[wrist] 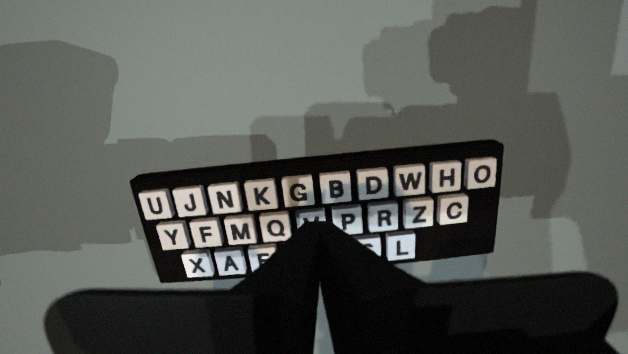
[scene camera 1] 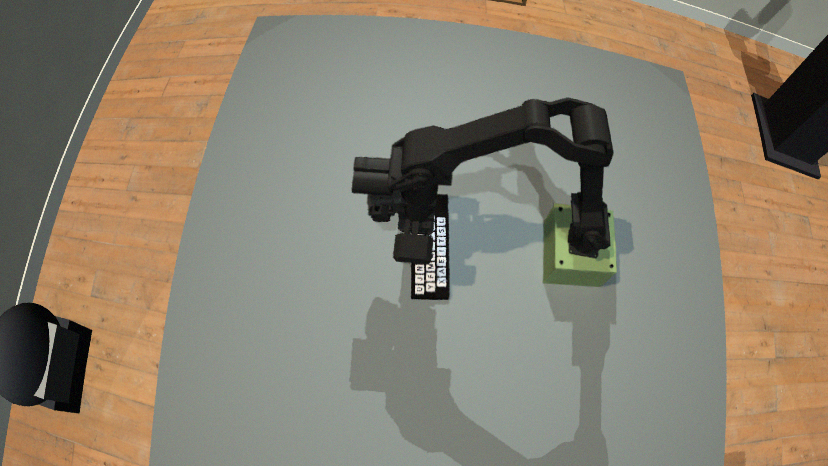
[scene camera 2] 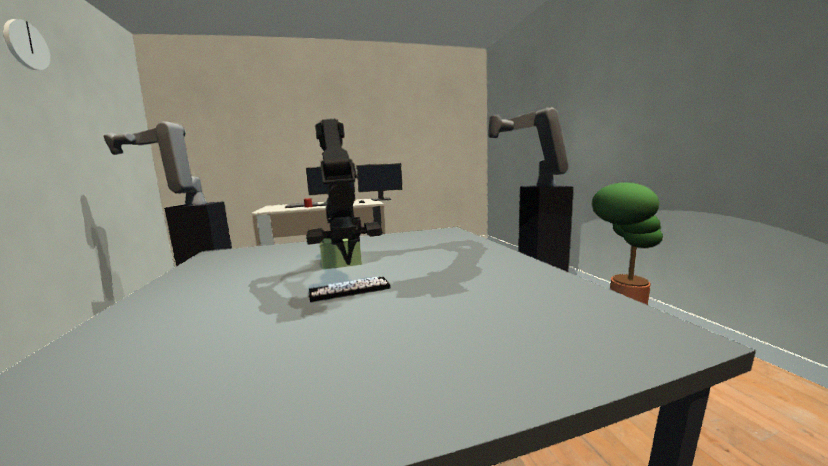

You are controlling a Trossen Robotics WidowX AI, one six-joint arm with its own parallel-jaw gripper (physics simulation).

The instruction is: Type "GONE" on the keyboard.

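Places are measured from the arm's base along level axes (x up, y left, z back), in centimetres.
Pixels of known places: gripper, fingertip midpoint: (wrist: 317, 233) (scene camera 1: 415, 229) (scene camera 2: 348, 264); arm's base, link origin: (scene camera 1: 584, 240).
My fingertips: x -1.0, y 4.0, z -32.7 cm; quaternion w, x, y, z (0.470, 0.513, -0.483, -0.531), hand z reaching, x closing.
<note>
Ahead of a thing's pixels: the offset from my fingertips to its middle. Level surfaces: height alone.
The black keyboard @(dz +3.0, dx -7.7, dy -0.6 cm) (scene camera 1: 430, 279) (scene camera 2: 349, 287) (wrist: 452, 243) with white letter keys lies on the grey table. In the wrist view, the G key @(dz +1.2, dx -7.0, dy +0.8 cm) (wrist: 298, 192), O key @(dz -0.7, dx -7.0, dy -9.3 cm) (wrist: 481, 174) and N key @(dz +2.0, dx -7.0, dy +4.9 cm) (wrist: 225, 199) are in the far row. The E key @(dz +5.7, dx -7.0, dy +2.6 cm) (wrist: 259, 259) is in the near row, partly covered by a finger. My gripper (scene camera 2: 348, 262) (wrist: 317, 233) is shut and empty, with its tips above the keyboard, apart from it. In the wrist view the tips overlap the V key @(dz +3.1, dx -7.0, dy -0.1 cm) (wrist: 310, 218); the I and T keys are hidden. In scene camera 1 the arm covers part of the keyboard.
The grey table @(dx -8.5 cm) (scene camera 1: 289, 231) (scene camera 2: 376, 370) bears the arm's green base block (scene camera 1: 570, 276) (scene camera 2: 332, 255), to the right of the keyboard in scene camera 1. Beyond the table stand two grey arms (scene camera 2: 173, 156) (scene camera 2: 550, 141), a desk (scene camera 2: 278, 208) with monitors and a potted plant (scene camera 2: 625, 202).
</note>
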